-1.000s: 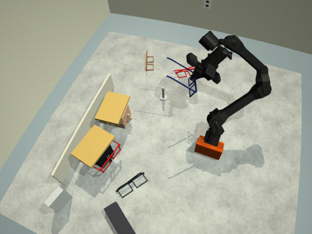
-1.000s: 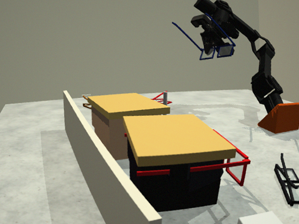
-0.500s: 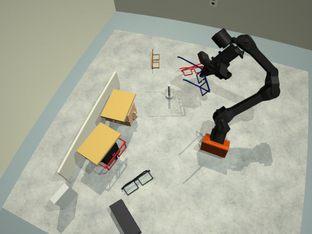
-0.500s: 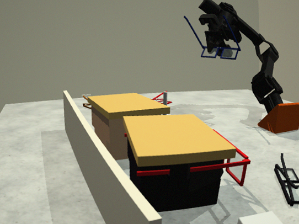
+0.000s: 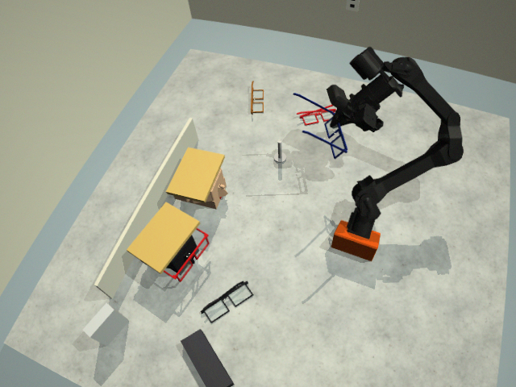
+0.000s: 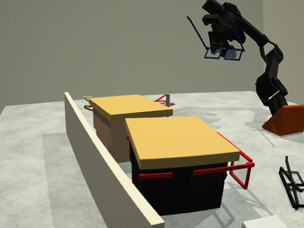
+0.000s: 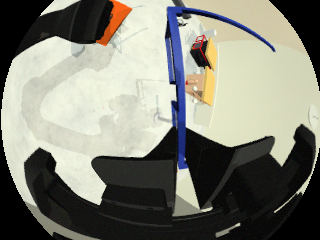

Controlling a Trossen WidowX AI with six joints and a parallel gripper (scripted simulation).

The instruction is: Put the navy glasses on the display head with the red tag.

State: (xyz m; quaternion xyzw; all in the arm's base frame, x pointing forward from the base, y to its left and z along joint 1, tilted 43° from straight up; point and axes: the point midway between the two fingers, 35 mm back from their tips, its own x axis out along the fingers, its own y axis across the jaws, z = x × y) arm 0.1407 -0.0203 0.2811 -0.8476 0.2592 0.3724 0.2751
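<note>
My gripper tip is 31 cm short of the tan head, 21 cm to the right of it and 15 cm above it. The rest, counted from my gripper tip: black head: 29 cm ahead, 43 cm to the left, 15 cm below; then cream board: 44 cm ahead, 33 cm to the left, 15 cm below; then grey post: 15 cm ahead, 18 cm below.
</note>
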